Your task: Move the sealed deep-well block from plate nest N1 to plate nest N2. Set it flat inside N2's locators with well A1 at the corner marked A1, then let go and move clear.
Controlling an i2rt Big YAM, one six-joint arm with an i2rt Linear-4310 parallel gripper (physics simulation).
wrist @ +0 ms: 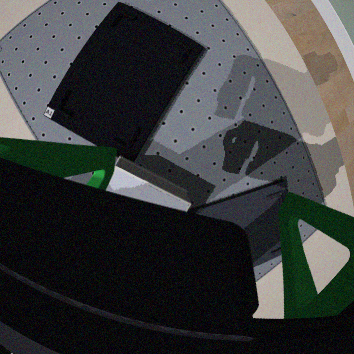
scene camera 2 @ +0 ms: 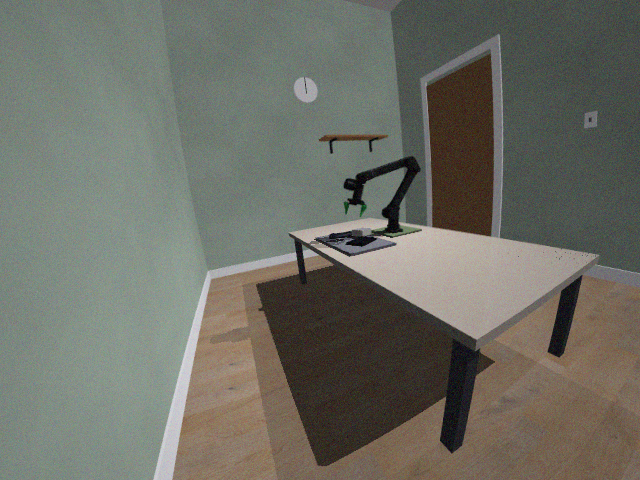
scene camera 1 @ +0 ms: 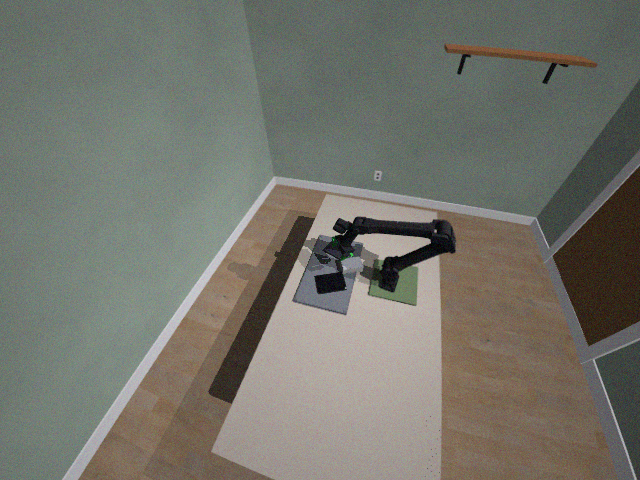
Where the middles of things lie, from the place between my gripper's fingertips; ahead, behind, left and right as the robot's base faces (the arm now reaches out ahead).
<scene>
I see my gripper 7 cm past the deep-well block point(wrist: 130, 179), 5 cm to the left of it and 13 cm above it. The rest, counted from my hand: grey perforated plate point(scene camera 1: 321, 263) 3 cm ahead, 1 cm to the left, 16 cm below.
</scene>
